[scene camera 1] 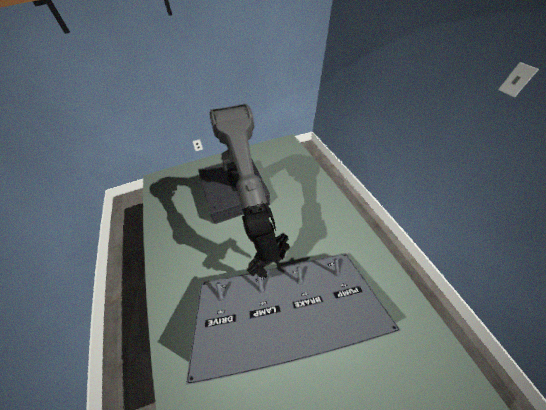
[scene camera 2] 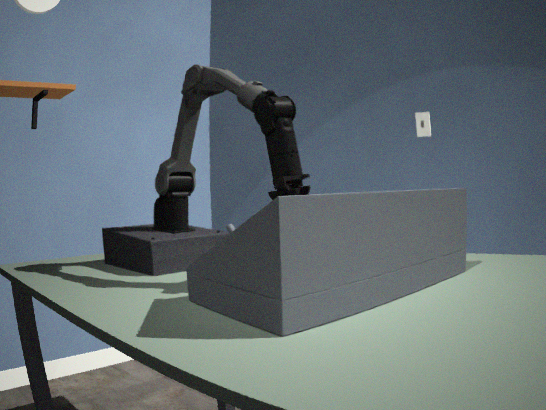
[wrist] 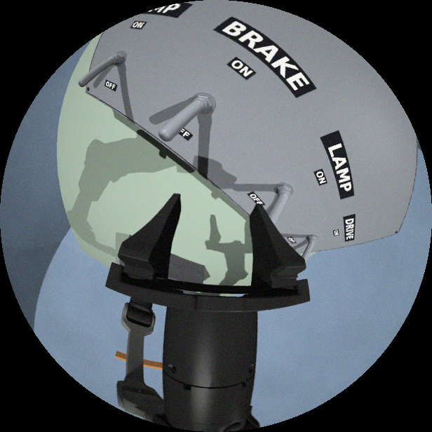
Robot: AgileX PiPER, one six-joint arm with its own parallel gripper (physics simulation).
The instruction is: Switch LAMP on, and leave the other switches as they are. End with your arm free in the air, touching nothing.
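The grey sloped panel (scene camera 1: 295, 340) (scene camera 2: 370, 235) (wrist: 370, 115) carries the switches. The LAMP lever (scene camera 1: 261, 286) (wrist: 281, 204) points down toward its OFF mark; the right finger hides its lower end in the wrist view. The DRIVE lever (scene camera 1: 221, 292) (wrist: 310, 245), BRAKE lever (scene camera 1: 299, 275) (wrist: 185, 119) and PUMP lever (scene camera 1: 337, 268) (wrist: 100, 70) also point toward OFF. My gripper (scene camera 1: 272, 267) (wrist: 217, 205) is open and empty at the panel's lower edge, between the LAMP and BRAKE levers. Whether a finger touches the LAMP lever I cannot tell. The fingertips are hidden behind the panel in scene camera 2.
The panel stands on a green table (scene camera 1: 345, 380) (scene camera 2: 400, 350). The arm's dark base block (scene camera 1: 232, 202) (scene camera 2: 127, 252) stands beyond the panel's low edge. Blue walls (scene camera 1: 140, 90) (scene camera 2: 125, 150) rise behind, with an orange shelf (scene camera 2: 37, 89) at the left in scene camera 2.
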